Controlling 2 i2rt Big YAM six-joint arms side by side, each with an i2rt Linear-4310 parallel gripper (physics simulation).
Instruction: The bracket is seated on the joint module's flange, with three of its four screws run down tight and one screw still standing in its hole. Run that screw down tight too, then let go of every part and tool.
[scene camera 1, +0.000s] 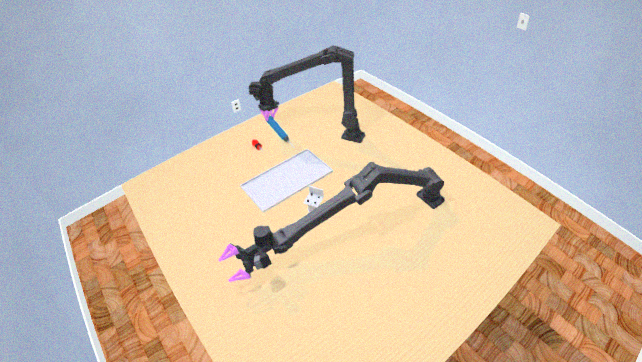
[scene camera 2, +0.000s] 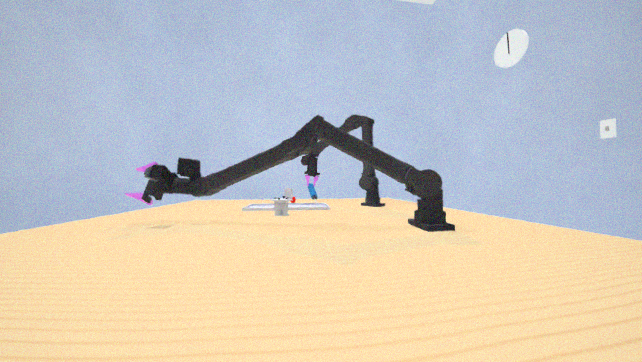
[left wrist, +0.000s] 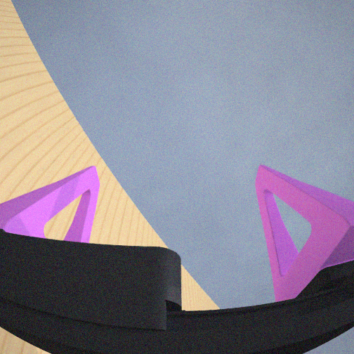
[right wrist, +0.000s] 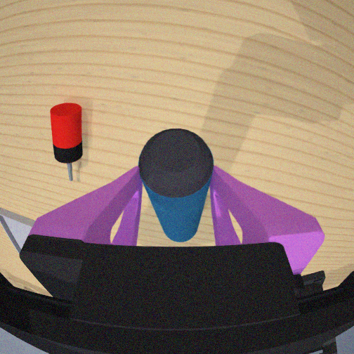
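A white bracket with an upright plate sits on the pale joint module. Dark screw heads show on its flat part; which screw stands higher is too small to tell. My right gripper is shut on the handle of a blue screwdriver, near its dark end cap. The screwdriver is held above the table and hangs tilted, its tip end lower. My left gripper is wide open and empty, raised above the table, away from the bracket.
A shallow pale tray lies between the bracket and the right gripper. A red and black screwdriver lies on the table beyond the tray. The left forearm passes close in front of the joint module in scene camera 1.
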